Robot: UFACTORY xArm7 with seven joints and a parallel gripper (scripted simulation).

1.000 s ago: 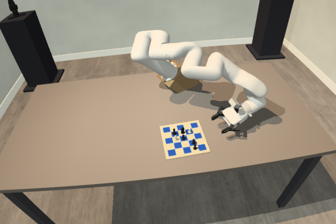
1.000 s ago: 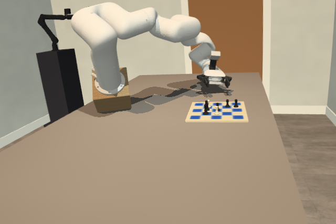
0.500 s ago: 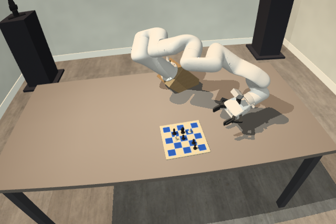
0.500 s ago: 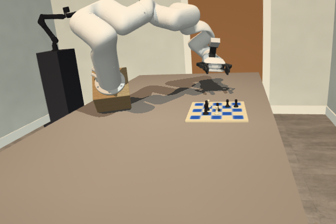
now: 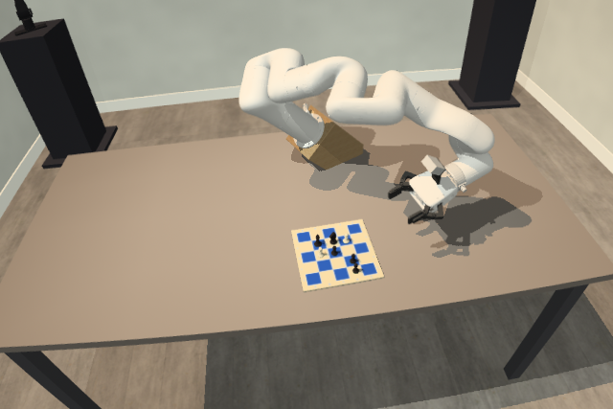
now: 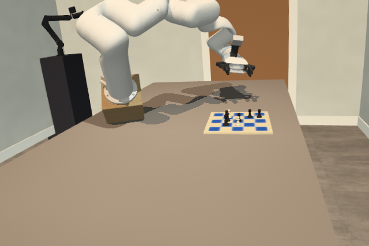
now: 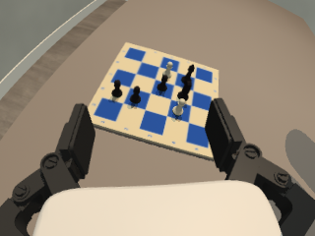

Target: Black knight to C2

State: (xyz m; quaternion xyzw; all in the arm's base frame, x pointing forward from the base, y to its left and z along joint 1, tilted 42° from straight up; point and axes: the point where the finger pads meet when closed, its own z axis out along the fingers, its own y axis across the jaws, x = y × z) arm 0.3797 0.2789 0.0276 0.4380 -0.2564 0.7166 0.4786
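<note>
My gripper is now 18 cm to the left of the dark chess piece, 13 cm above it and 3 cm past it. Round my hand: blue-and-cream chessboard 18 cm to the right, 15 cm below, 1 cm ahead; black piece 22 cm to the right, 13 cm below, 2 cm behind.
</note>
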